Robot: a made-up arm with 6 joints.
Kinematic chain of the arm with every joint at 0, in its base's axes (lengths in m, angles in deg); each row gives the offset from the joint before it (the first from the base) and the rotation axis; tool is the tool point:
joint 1: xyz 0 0 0.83 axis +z
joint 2: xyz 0.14 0 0 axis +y
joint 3: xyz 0 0 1.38 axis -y
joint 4: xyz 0 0 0.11 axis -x
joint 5: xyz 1.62 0 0 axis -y
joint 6: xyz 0.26 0 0 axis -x
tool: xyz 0 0 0
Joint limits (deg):
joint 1: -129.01..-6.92
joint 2: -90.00..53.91
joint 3: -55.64..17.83
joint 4: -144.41..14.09
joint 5: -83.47..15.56
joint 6: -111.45..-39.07
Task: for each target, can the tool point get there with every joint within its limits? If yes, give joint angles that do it. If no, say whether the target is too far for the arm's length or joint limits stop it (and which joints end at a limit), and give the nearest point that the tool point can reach.
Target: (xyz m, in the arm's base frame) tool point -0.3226 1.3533 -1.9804
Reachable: no: joint limits stop it (at a limit: joint 1, joint 2, joint 3) | nearest point 0.7041 0.0382 -0.1143 | short by 2.503 m
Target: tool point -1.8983 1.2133 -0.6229
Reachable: no: joint limits stop it (at a limit: joint 1, joint 2, joint 3, joint 5) | nearest point -0.5096 -0.5193 -0.1535 | short by 2.269 m
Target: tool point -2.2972 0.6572 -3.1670
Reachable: no: too far | nearest point -0.7658 -0.8349 -0.2270 | short by 3.635 m
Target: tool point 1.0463 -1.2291 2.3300
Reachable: yes | joints -57.82 -11.65 -11.06 -95.08 -63.10 -91.63
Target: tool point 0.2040 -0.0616 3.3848
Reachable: yes | joints -72.41 -43.57 10.56 -104.74 -44.38 -44.74
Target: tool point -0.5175 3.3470 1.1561
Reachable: no: joint limits stop it (at a limit: joint 2, joint 3, joint 4, joint 5) | nearest point -0.3140 2.0311 2.3023 | short by 1.757 m
